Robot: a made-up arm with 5 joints.
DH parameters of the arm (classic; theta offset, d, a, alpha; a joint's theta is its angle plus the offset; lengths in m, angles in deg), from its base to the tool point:
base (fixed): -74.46 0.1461 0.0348 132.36
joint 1: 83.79 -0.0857 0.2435 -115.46
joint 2: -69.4 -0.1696 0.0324 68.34
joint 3: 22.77 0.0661 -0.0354 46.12
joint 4: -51.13 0 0.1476 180
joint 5: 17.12 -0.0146 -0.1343 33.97
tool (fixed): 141.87 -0.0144 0 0
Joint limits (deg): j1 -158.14..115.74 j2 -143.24..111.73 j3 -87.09..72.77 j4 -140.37..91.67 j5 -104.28..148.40
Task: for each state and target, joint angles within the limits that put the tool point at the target. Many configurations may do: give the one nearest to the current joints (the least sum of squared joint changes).
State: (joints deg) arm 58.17 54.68 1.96 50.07 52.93
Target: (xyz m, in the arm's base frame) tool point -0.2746 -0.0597 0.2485
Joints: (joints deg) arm 19.36 25.35 -32.06 28.08 61.55
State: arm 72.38 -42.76 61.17 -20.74 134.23
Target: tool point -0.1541 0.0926 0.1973
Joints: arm 42.54 -62.26 63.12 -3.39 111.75
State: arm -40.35 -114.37 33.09 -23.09 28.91
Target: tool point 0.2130 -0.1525 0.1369
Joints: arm -74.16 -130.92 19.54 -19.78 38.27
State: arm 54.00 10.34 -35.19 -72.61 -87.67
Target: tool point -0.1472 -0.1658 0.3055
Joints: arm 57.72 35.52 -1.27 -61.57 -88.93
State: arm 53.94 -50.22 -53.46 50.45 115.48
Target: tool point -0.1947 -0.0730 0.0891
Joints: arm 59.88 -27.73 -46.10 42.83 119.73
